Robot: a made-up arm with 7 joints. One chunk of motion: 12 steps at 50 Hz.
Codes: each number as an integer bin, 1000 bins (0 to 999) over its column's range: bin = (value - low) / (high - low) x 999, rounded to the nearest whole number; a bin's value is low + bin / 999 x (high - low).
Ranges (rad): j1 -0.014..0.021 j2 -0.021..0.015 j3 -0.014..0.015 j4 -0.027..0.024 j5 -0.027..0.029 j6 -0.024..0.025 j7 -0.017..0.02
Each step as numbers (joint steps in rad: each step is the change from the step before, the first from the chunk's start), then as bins.
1 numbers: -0.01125 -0.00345 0.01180 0.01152 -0.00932 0.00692 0.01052
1 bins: 78 487 889 755 315 630 743
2 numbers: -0.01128 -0.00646 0.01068 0.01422 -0.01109 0.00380 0.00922
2 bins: 78 403 850 807 284 567 708
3 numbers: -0.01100 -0.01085 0.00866 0.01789 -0.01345 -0.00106 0.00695
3 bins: 86 282 781 879 242 468 647
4 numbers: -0.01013 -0.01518 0.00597 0.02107 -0.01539 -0.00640 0.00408
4 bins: 110 162 688 942 207 359 569
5 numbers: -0.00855 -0.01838 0.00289 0.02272 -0.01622 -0.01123 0.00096
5 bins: 156 73 582 974 192 260 485
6 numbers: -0.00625 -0.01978 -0.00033 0.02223 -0.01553 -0.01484 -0.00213
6 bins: 221 34 471 964 205 187 401
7 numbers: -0.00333 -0.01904 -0.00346 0.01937 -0.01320 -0.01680 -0.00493
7 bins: 305 54 363 908 246 147 326
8 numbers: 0.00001 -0.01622 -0.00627 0.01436 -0.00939 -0.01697 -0.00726
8 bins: 400 133 266 810 314 143 263
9 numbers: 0.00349 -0.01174 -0.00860 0.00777 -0.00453 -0.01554 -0.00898
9 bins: 499 257 186 681 401 172 217
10 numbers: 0.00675 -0.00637 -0.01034 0.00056 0.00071 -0.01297 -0.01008
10 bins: 592 406 126 540 494 225 187
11 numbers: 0.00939 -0.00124 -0.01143 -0.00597 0.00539 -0.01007 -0.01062
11 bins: 668 548 89 412 578 284 172
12 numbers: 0.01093 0.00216 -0.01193 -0.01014 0.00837 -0.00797 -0.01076
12 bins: 712 643 71 330 631 327 168
